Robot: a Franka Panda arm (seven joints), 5 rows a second.
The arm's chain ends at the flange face. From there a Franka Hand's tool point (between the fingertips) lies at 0.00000 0.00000 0.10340 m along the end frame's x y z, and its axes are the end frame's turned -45 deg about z.
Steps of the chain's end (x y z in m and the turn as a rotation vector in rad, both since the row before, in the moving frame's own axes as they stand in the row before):
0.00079, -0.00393, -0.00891, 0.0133, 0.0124, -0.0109
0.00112, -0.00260, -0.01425, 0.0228, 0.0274, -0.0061
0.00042, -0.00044, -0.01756, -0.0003, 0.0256, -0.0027
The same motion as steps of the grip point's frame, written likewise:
0.00522, -0.00230, -0.00893, 0.0006, 0.0182, -0.0109
0.00630, -0.00072, -0.01432, -0.0033, 0.0355, -0.0061
0.00246, 0.00188, -0.01759, -0.0183, 0.0179, -0.0027

